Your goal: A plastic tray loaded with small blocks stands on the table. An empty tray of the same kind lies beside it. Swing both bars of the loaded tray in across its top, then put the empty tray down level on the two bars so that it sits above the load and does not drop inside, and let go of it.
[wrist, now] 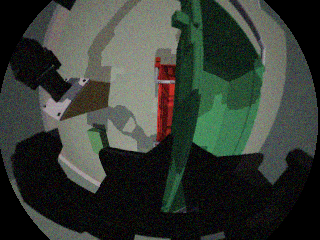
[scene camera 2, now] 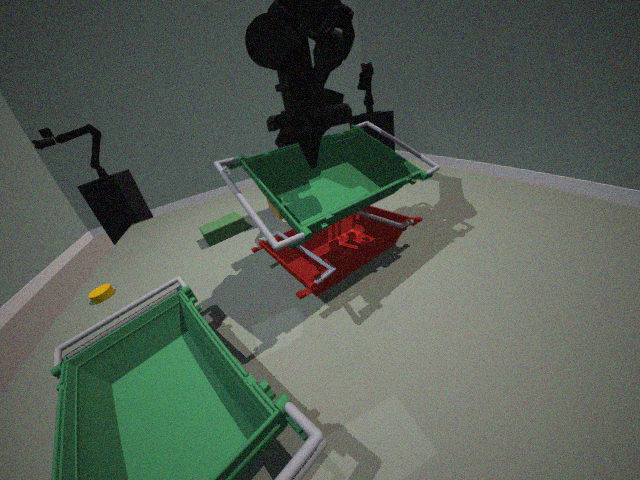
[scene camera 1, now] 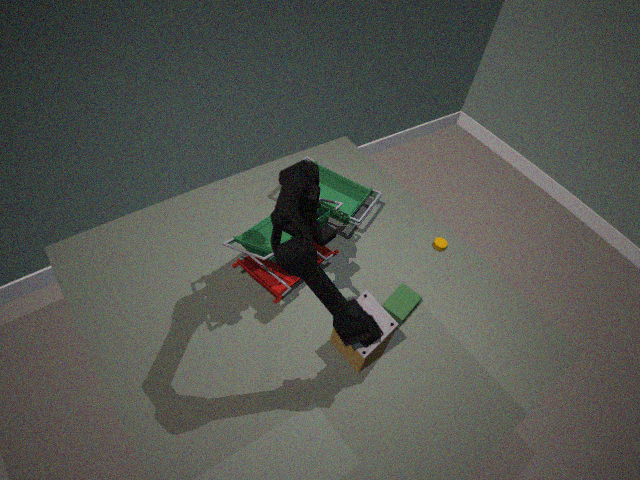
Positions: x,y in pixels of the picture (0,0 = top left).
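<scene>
You'd see my gripper in the wrist view (pixel 174 137), and a green tray is visible there as well, in the wrist view (pixel 218 76). My gripper is also visible in scene camera 1 (pixel 302 240), along with the tray, and the gripper appears again in scene camera 2 (pixel 312 167), where the tray can be seen too. On the green tray, (scene camera 1: pixel 256 240) and (scene camera 2: pixel 388 193) are the same spot.
</scene>
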